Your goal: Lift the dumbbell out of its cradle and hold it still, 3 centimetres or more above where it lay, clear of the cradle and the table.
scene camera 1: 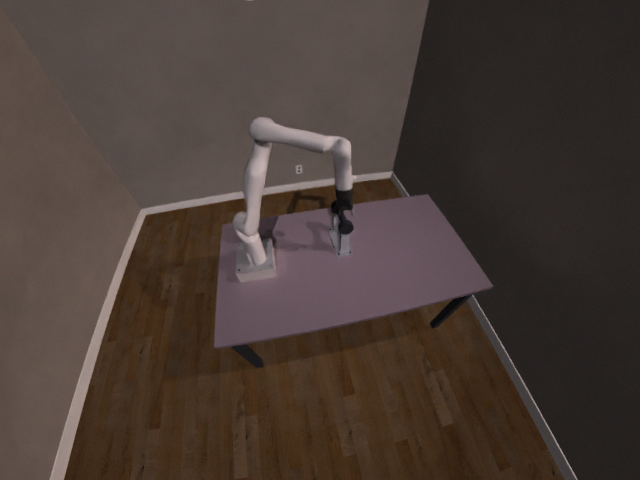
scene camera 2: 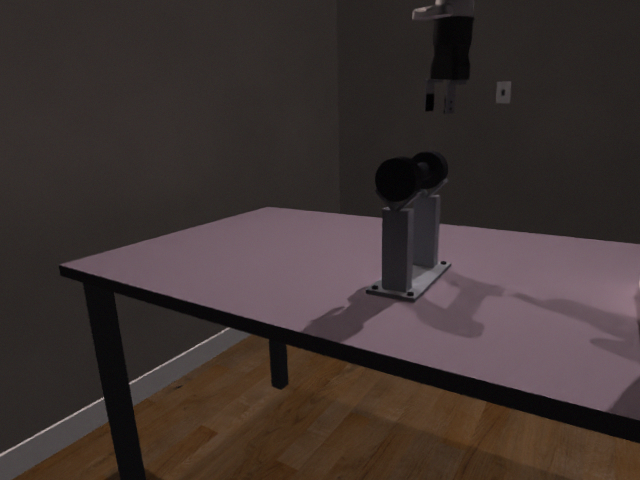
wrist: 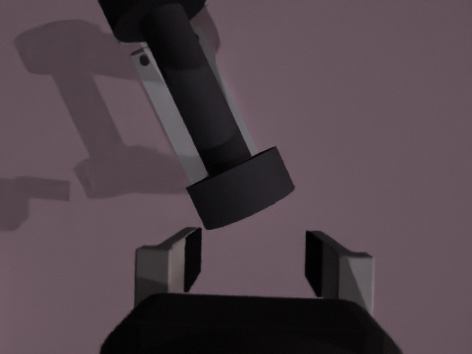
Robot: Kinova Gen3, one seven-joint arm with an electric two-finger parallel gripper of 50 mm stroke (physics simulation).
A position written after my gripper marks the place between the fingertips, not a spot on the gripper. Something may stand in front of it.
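My own gripper [scene camera 2: 438,112] is visible to me, and the wrist view shows the gripper [wrist: 252,251] too. There is a black dumbbell [scene camera 2: 396,179], which I also see from the wrist, the dumbbell [wrist: 239,185]. A grey cradle [scene camera 2: 410,236] is here as well, and in the wrist view I find the cradle [wrist: 145,64].
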